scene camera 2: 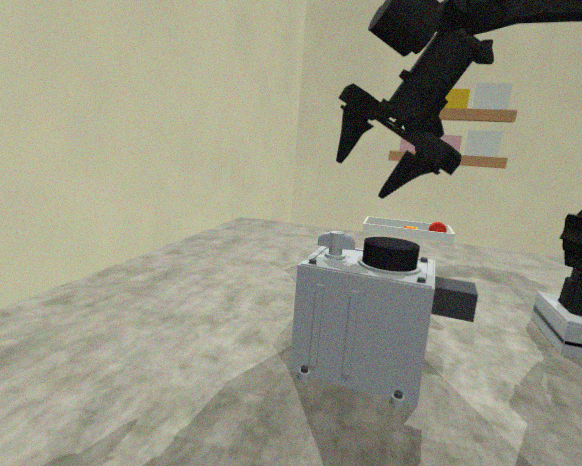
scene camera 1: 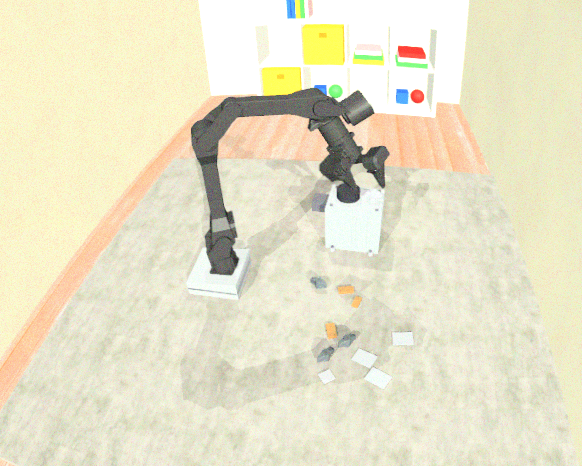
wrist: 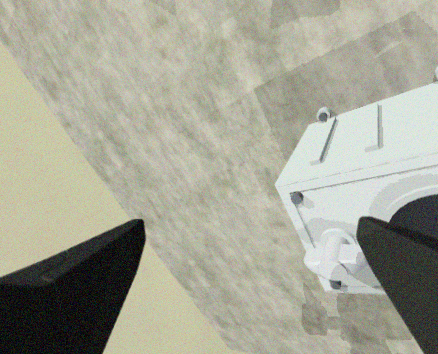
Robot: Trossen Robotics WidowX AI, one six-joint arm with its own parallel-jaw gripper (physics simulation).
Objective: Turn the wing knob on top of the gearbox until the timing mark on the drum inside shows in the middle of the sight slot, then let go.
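Places are measured from the arm's base along level axes (x ahead, y left, z up), in metres.
Pixels of known places: gripper, fingertip midpoint: (scene camera 2: 358,179) (scene camera 1: 369,188) (wrist: 250,228); arm's base, link origin: (scene camera 1: 224,266).
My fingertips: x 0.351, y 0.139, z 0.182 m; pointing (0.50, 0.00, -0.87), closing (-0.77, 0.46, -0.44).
For each thing: its top centre in the pictures, then the offset to it from my fingertips. "*": a spot on its surface instead.
- pale gearbox, top centre: (scene camera 2: 392,237) (scene camera 1: 348,186) dx -0.062, dy +0.090, dz -0.058 m
- black round cap, surface spot: (wrist: 420,217) (scene camera 1: 350,197) * dx -0.053, dy +0.059, dz -0.072 m
- dark block, surface spot: (scene camera 2: 455,299) * dx -0.138, dy +0.114, dz -0.114 m
The pale gearbox (scene camera 1: 353,225) (scene camera 2: 360,320) (wrist: 350,145) stands upright on the mottled surface. Its light grey wing knob (scene camera 2: 336,243) (wrist: 332,255) sits on top near one corner, beside a black round cap (scene camera 1: 348,194) (scene camera 2: 391,254) (wrist: 420,217). My gripper (scene camera 1: 368,186) (scene camera 2: 361,179) (wrist: 250,228) is open and empty, tilted above the gearbox top. In the wrist view the knob lies between the fingertips in the picture, close to the right finger; in scene camera 2 the fingers are well above it. The sight slot and timing mark do not show in these views.
A dark block (scene camera 1: 320,203) (scene camera 2: 455,299) juts from the gearbox side. Orange blocks (scene camera 1: 346,290), grey lumps (scene camera 1: 346,341) and white plates (scene camera 1: 402,338) lie in front of it in scene camera 1. A white tray (scene camera 2: 387,232) with a red ball (scene camera 2: 437,227) stands behind it in scene camera 2.
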